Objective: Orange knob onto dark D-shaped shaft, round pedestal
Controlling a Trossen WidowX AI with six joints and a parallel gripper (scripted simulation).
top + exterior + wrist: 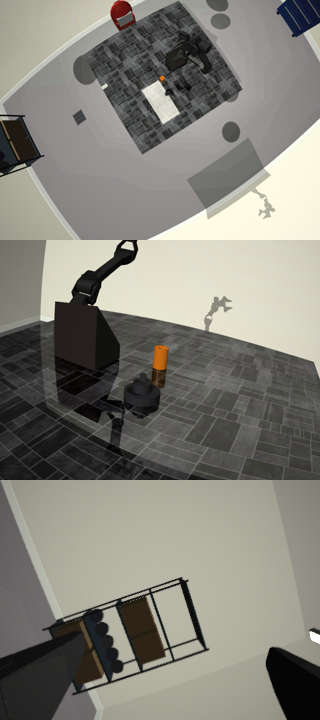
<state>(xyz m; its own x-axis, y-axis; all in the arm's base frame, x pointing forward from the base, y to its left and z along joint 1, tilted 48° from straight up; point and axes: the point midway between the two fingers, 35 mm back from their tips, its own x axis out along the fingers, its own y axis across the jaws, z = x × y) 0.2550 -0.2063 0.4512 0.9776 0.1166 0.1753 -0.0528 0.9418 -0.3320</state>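
Right now the orange knob is 30 mm ahead of my gripper tip, 60 mm to the right of it and 600 mm below it. The rest, counted from my gripper tip: round pedestal: 90 mm ahead, 250 mm to the right, 600 mm below.
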